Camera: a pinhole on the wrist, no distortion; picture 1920 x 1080 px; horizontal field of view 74.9 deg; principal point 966.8 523.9 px. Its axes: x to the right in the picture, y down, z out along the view. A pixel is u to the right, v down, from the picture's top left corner.
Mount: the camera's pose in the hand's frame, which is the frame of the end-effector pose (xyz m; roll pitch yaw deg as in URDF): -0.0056 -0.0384 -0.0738 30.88 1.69 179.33
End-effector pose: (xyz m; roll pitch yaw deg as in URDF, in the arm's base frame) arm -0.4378 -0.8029 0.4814 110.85 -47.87 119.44
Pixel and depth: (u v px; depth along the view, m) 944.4 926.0 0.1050
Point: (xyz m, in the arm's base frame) -0.4214 -0.7778 0.4601
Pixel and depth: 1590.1 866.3 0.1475
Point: -0.3594 -0.8037 0.4053
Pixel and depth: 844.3 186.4 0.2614
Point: -0.2631 -0.7807 0.5640
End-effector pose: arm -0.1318 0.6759 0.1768 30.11 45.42 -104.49
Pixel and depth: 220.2 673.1 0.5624
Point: -0.3358 0.1410 0.2928
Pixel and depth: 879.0 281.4 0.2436
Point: -0.1096 0.5466 0.2835
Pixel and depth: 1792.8 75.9 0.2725
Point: -0.0257 0.6490 0.4401
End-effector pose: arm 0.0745 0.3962 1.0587 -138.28 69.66 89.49
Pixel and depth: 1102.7 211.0 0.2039
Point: 0.1061 0.2645 1.0424
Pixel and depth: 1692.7 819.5 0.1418
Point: 0.0371 0.3168 1.1265
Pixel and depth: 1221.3 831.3 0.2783
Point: -0.0244 0.2052 1.0613
